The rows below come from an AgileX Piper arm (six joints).
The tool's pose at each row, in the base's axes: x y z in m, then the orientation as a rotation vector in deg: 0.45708, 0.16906, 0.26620, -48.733, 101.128, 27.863; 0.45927, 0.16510, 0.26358, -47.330, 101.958, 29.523; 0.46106, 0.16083, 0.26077, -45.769, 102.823, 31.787; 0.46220, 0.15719, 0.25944, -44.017, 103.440, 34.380; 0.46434, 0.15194, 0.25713, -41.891, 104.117, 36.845; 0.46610, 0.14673, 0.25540, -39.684, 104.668, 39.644; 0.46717, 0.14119, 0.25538, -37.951, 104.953, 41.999; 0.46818, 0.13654, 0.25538, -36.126, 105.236, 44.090; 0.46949, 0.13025, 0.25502, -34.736, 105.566, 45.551; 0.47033, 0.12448, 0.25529, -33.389, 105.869, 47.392; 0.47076, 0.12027, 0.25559, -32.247, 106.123, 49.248; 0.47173, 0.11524, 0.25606, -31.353, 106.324, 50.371
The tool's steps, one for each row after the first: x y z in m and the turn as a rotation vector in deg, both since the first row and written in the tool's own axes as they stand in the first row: 0.00329, -0.00405, -0.00038, -0.391, -0.096, 1.931; 0.00692, -0.00799, -0.00115, -1.121, -0.295, 4.255; 0.00908, -0.01115, -0.00243, -1.979, -0.794, 6.747; 0.01249, -0.01604, -0.00383, -2.573, -1.307, 9.421; 0.01541, -0.02067, -0.00564, -3.373, -1.955, 12.259; 0.01696, -0.02514, -0.00873, -4.123, -2.573, 14.511; 0.01822, -0.02897, -0.01125, -4.657, -3.158, 16.696; 0.02028, -0.03408, -0.01457, -4.985, -3.464, 18.344; 0.02167, -0.03855, -0.01805, -5.609, -3.799, 20.139; 0.02262, -0.04169, -0.02075, -6.355, -4.092, 21.802; 0.02358, -0.04578, -0.02372, -6.710, -4.278, 22.948
